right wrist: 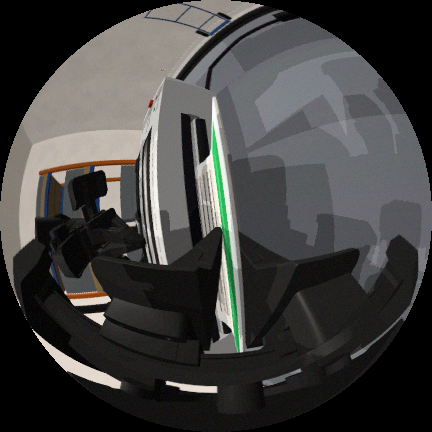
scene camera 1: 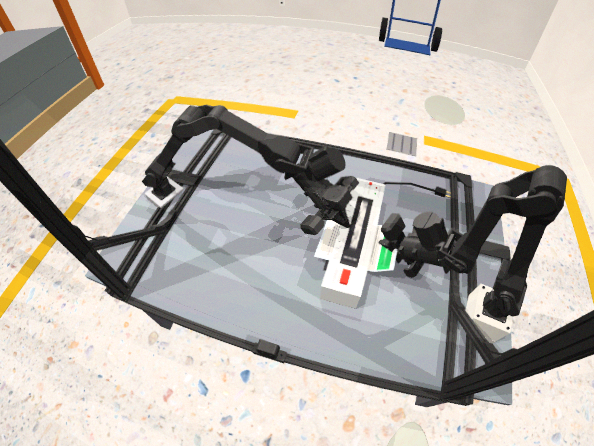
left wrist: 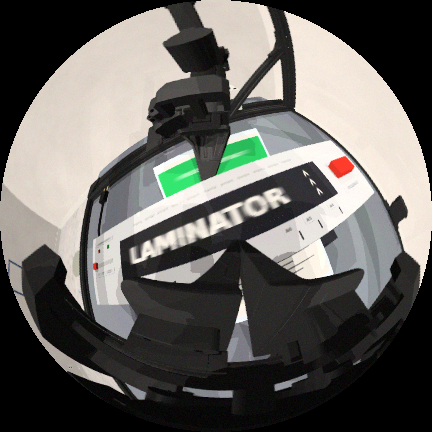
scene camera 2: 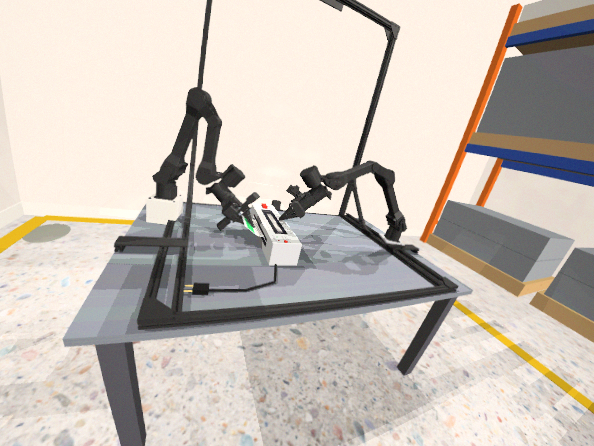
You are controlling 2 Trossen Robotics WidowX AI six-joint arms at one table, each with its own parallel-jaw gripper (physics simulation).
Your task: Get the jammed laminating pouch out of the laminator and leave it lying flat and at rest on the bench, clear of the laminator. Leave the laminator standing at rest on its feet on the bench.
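Places are measured from the left arm's base along level axes (x left, y back, z up), in metres.
Where they show: left gripper, between the fingertips: (right wrist: 143, 242) (scene camera 1: 348, 227) (left wrist: 237, 245) (scene camera 2: 279, 219); right gripper, between the fingertips: (right wrist: 222, 232) (scene camera 1: 379, 242) (left wrist: 207, 187) (scene camera 2: 254, 228); left arm's base, origin of its link: (right wrist: 137, 230) (scene camera 1: 163, 190) (scene camera 2: 391, 238); right arm's base, origin of its link: (scene camera 1: 495, 307) (scene camera 2: 165, 196).
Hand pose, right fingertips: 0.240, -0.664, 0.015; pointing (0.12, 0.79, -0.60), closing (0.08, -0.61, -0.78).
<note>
Each offset is from my right fingertips to the centre of the thing, as dx, dy, dz. "spot": to the spot under its first point. Level surfaces: height alone.
The white laminator (scene camera 1: 356, 235) (scene camera 2: 284, 254) (left wrist: 215, 220) (right wrist: 171, 185) stands on the bench, its black label panel facing up. The pouch @[-0.035, +0.048, +0.015] (scene camera 1: 384, 257) (scene camera 2: 250, 227) (left wrist: 250, 151) (right wrist: 223, 200) sticks out of its slot on the right arm's side with a green band, and a lined white part shows on the opposite side. My right gripper (scene camera 1: 384, 244) (scene camera 2: 248, 220) (left wrist: 207, 187) (right wrist: 222, 232) is shut on the green-banded end, seen nearly edge-on in its wrist view. My left gripper (scene camera 1: 348, 225) (scene camera 2: 281, 219) (left wrist: 237, 245) is shut and empty, tips at the laminator's top edge; whether they touch is unclear.
A red button @[-0.166, +0.012, +0.040] (scene camera 1: 345, 276) (left wrist: 341, 166) sits at one end of the laminator's top. A black cord with a plug @[spot: +0.332, -0.073, -0.028] (scene camera 1: 441, 191) (scene camera 2: 201, 288) runs from the other end across the bench @[dz -0.043] (scene camera 1: 225, 300) (scene camera 2: 340, 280). A black frame (scene camera 1: 350, 374) (scene camera 2: 300, 309) borders the bench.
</note>
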